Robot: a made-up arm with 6 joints. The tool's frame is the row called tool. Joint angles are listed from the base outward. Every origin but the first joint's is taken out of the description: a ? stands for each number. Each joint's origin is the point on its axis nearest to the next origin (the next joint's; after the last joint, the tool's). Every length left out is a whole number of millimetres.
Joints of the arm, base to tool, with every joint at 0 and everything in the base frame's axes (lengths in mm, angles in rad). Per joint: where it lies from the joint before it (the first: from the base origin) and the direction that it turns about. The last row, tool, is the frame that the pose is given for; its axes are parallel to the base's.
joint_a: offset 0 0 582 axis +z
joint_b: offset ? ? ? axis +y
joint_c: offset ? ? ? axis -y
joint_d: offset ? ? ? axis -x
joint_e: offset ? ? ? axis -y
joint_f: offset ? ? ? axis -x
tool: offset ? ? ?
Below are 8 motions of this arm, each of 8 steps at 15 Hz.
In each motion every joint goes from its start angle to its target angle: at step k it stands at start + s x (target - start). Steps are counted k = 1, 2, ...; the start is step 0. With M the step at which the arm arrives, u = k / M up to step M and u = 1 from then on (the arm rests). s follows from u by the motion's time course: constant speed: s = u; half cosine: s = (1 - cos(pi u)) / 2; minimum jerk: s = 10 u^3 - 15 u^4 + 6 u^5.
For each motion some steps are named. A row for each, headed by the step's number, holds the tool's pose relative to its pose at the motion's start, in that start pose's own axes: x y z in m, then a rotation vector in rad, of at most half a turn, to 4 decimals.
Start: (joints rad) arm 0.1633 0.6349 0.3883 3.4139 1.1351 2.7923
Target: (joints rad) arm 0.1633 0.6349 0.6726 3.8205 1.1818 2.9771
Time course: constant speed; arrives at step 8
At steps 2, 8:
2: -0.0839 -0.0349 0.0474 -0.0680 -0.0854 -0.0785
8: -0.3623 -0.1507 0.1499 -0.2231 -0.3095 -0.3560

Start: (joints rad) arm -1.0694 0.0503 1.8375 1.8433 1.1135 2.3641
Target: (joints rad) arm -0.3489 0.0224 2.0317 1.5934 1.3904 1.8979
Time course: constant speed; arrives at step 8
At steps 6, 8:
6: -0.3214 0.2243 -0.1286 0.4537 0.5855 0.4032
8: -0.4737 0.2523 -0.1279 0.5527 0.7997 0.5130

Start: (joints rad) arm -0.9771 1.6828 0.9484 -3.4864 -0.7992 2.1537
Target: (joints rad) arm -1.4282 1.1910 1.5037 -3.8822 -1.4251 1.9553
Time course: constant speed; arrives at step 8
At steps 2, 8:
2: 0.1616 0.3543 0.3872 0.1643 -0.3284 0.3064
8: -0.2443 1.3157 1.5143 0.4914 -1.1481 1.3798

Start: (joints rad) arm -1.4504 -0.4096 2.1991 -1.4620 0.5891 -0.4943
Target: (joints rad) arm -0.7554 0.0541 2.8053 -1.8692 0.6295 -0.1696
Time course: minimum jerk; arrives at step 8
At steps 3, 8:
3: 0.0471 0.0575 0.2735 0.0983 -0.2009 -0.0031
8: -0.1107 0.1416 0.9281 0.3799 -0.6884 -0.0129

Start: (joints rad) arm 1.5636 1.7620 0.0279 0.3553 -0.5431 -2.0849
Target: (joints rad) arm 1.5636 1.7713 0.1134 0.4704 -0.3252 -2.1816
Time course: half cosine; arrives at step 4
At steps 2, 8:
2: -0.0303 0.0743 -0.0129 0.0041 0.0399 0.1442
8: -0.0674 0.1454 -0.0273 0.0042 0.0886 0.2838

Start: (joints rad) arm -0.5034 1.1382 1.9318 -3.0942 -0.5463 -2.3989
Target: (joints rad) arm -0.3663 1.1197 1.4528 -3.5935 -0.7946 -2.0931
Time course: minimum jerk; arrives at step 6
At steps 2, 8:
2: -0.0455 0.1071 -0.0598 0.0514 0.0669 -0.0043
8: -0.3242 0.4966 -0.2282 0.1506 0.4036 -0.0200

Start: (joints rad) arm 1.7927 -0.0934 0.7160 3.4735 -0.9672 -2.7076
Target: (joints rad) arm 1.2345 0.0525 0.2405 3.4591 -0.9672 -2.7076
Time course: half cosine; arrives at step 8
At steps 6, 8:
6: -0.7274 -0.1393 -0.6148 -0.3195 0.5380 0.3248
8: -0.8745 -0.2304 -0.6751 -0.3758 0.6415 0.3566

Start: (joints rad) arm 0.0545 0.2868 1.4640 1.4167 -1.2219 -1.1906
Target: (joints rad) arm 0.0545 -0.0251 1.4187 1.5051 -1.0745 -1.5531
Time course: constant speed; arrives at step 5
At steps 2, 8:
2: -0.0463 -0.0946 0.2044 0.2300 -0.0909 0.0483
8: -0.1340 -0.2774 0.4859 0.5664 -0.2227 0.1364

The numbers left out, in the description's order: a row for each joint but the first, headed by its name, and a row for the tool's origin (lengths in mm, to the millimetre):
joint_b: 192 0 0
joint_c: 0 0 657
joint_d: 1207 0 217
joint_e: 0 0 0
joint_f: 259 0 0
tool: 0 0 0

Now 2 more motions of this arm.
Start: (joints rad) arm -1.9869 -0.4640 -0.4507 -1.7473 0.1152 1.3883
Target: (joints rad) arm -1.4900 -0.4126 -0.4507 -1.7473 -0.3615 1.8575
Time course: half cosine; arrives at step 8
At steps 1, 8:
1: -0.0011 0.0280 -0.0121 -0.0182 0.0115 0.0350
8: -0.2698 0.6814 -0.2999 -0.4208 0.0913 0.9702

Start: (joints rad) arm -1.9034 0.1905 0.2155 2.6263 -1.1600 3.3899
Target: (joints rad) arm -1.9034 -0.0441 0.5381 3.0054 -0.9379 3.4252
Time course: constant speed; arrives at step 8
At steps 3, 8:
3: 0.1476 0.1058 0.2682 0.0057 -0.1443 0.1345
8: 0.2819 0.2220 0.7829 -0.0629 -0.4079 0.3100

